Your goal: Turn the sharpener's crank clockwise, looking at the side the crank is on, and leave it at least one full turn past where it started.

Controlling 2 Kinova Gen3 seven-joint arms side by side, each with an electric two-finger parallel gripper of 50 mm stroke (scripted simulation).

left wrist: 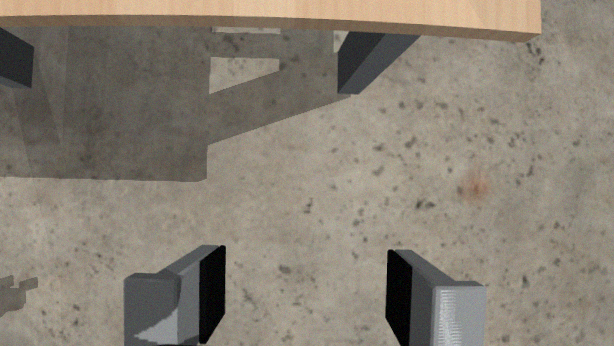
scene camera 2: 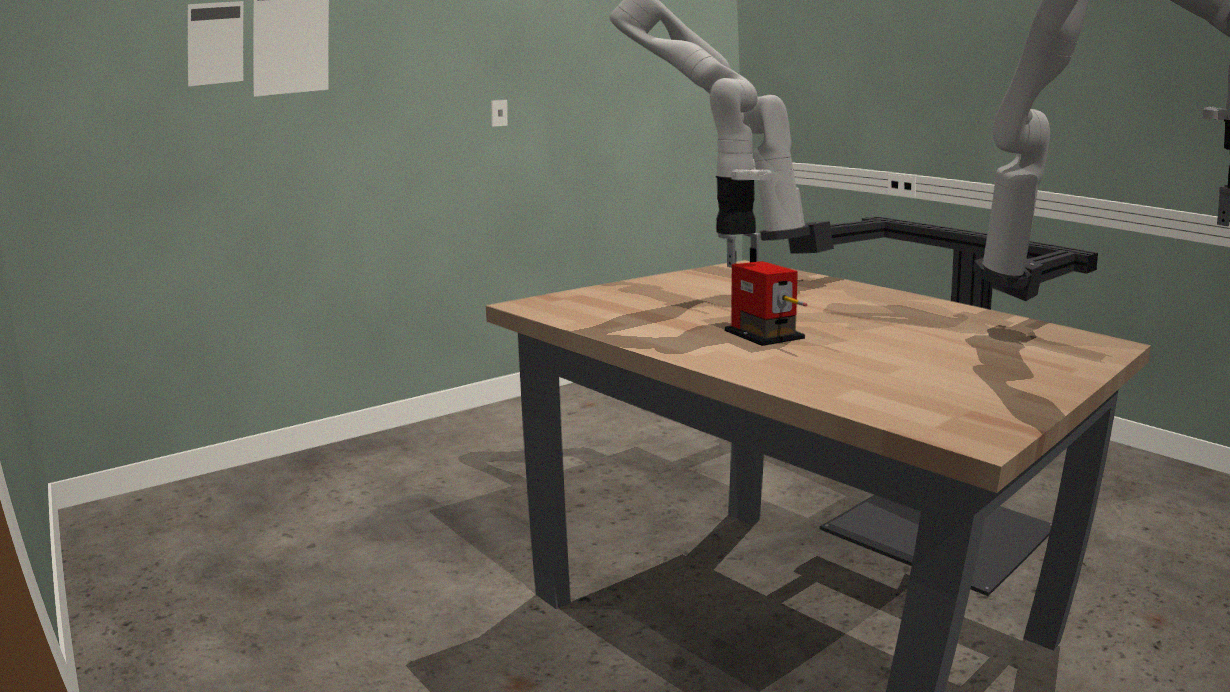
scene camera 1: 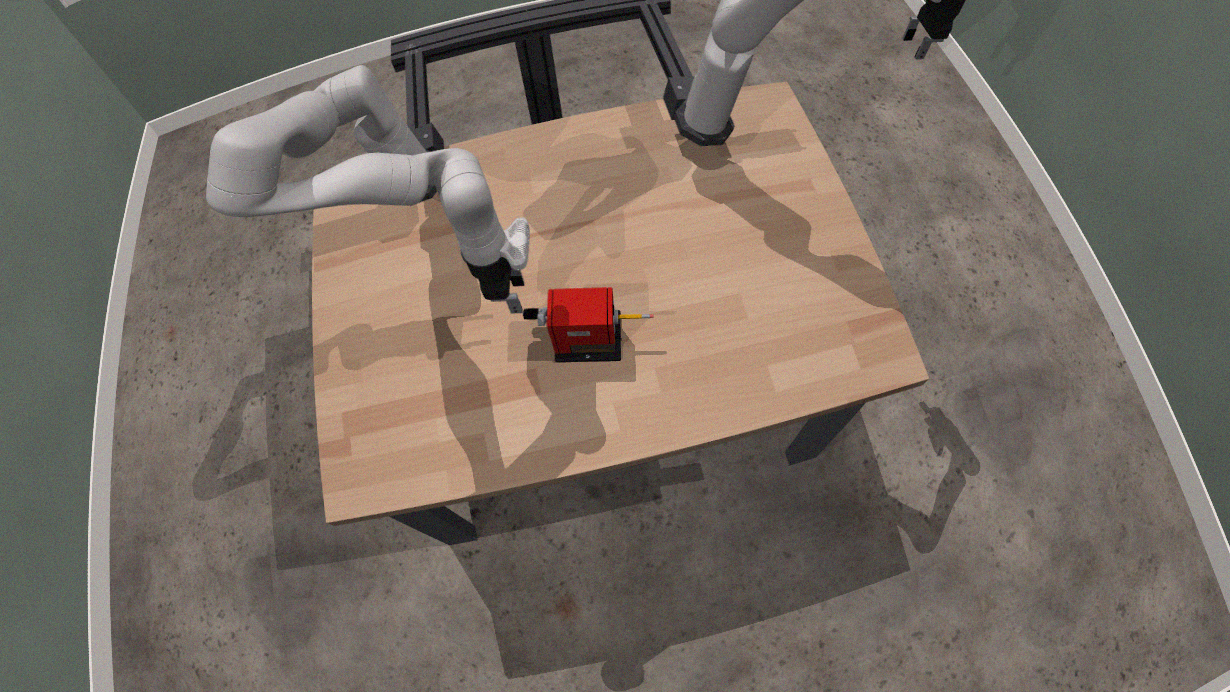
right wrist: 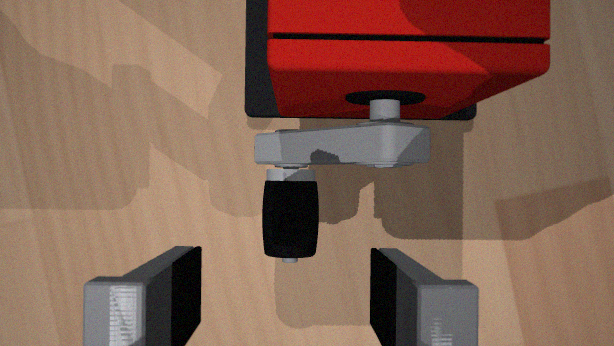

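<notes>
A black knob [right wrist: 290, 214] is visible. The left gripper [left wrist: 305, 282] is visible too, as is the right gripper [scene camera 2: 743, 266], [scene camera 1: 517, 297], [right wrist: 285, 285].
</notes>
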